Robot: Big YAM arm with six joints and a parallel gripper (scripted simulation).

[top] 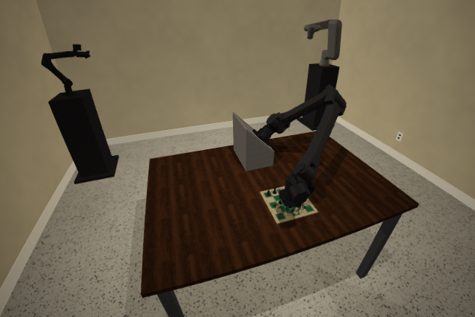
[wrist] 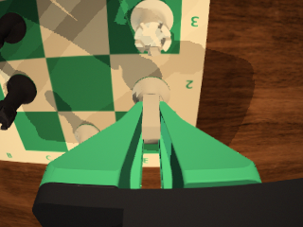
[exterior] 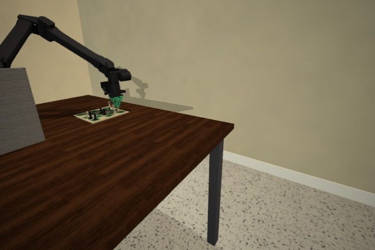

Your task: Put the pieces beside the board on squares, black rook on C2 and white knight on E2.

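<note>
Right now my hand is 1 cm above the white knight. From my hand the other things lie so: black rook (8 cm behind, 1 cm to the left, 1 cm below); green-and-cream chessboard (8 cm behind, 5 cm to the left, 3 cm below).
</note>
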